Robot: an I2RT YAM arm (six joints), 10 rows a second.
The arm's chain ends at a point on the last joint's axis. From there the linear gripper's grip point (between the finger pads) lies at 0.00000 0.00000 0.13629 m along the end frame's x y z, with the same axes.
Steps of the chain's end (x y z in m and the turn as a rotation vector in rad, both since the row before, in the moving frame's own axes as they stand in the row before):
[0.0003 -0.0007 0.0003 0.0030 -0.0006 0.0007]
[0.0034 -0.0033 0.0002 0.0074 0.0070 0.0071]
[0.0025 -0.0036 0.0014 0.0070 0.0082 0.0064]
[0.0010 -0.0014 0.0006 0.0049 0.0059 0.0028]
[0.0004 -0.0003 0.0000 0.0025 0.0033 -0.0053]
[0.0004 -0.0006 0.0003 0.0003 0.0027 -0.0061]
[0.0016 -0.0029 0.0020 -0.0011 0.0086 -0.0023]
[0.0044 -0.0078 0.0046 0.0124 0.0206 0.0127]
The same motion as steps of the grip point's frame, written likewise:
[0.0002 -0.0011 0.0003 0.0030 -0.0006 0.0007]
[0.0044 -0.0043 0.0002 0.0074 0.0070 0.0071]
[0.0036 -0.0046 0.0014 0.0070 0.0082 0.0064]
[0.0018 -0.0021 0.0006 0.0049 0.0059 0.0028]
[0.0008 -0.0006 0.0000 0.0025 0.0033 -0.0053]
[0.0008 -0.0006 0.0003 0.0003 0.0027 -0.0061]
[0.0028 -0.0028 0.0020 -0.0011 0.0086 -0.0023]
[0.0072 -0.0095 0.0046 0.0124 0.0206 0.0127]

